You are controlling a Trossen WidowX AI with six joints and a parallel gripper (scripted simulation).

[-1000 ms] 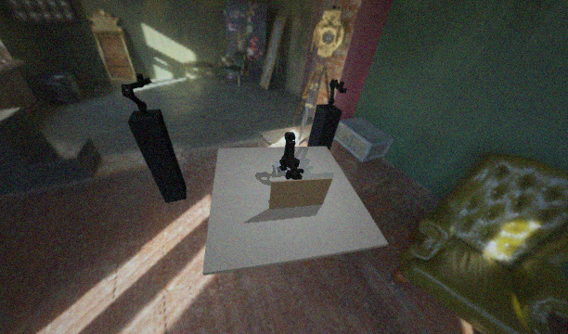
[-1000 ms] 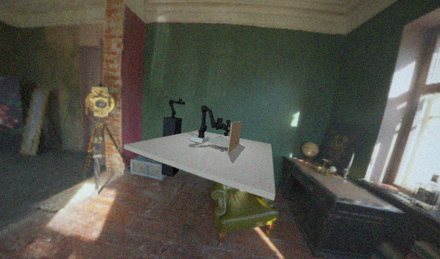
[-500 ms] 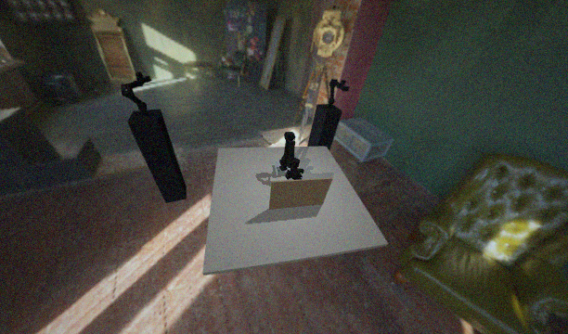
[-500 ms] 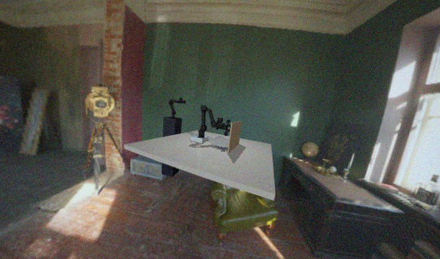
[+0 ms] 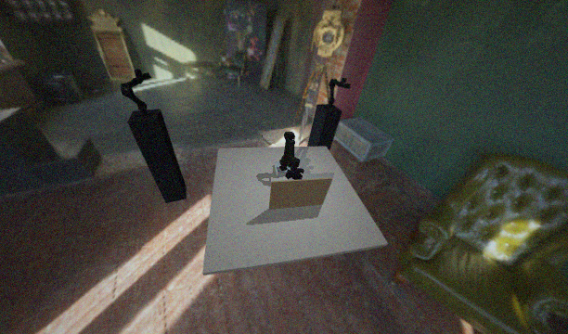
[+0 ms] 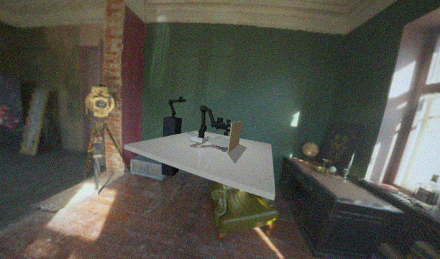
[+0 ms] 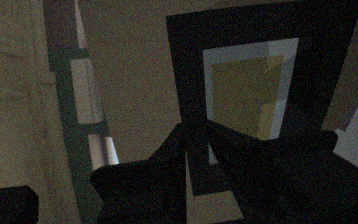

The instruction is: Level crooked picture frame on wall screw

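My gripper tip is 1 cm to the left of the picture frame and 5 cm above it. Also, from my gripper tip: tan wall panel 2 cm ahead, 7 cm below.
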